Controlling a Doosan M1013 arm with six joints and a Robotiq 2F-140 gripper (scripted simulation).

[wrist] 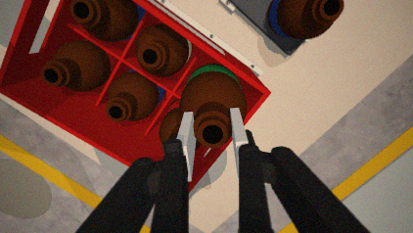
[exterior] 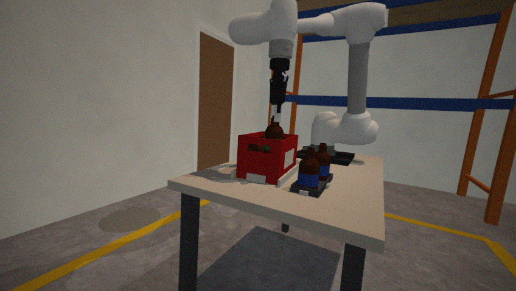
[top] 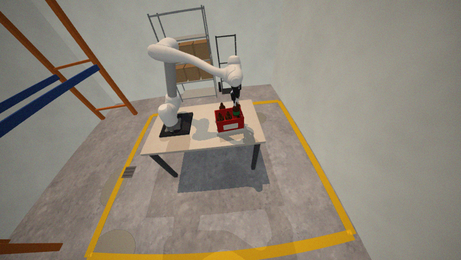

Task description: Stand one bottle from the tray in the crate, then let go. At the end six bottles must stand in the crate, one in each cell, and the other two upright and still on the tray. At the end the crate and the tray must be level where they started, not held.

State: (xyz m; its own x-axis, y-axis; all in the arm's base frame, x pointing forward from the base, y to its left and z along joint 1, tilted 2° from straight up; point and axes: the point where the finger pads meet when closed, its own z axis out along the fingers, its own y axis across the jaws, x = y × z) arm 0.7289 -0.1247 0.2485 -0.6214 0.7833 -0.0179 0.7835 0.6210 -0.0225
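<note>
The red crate lies 90 mm behind my hand, 40 mm to the right of it and 190 mm below it. From my hand the other things lie so: dark grey tray 40 mm behind, 170 mm to the left, 260 mm below.
</note>
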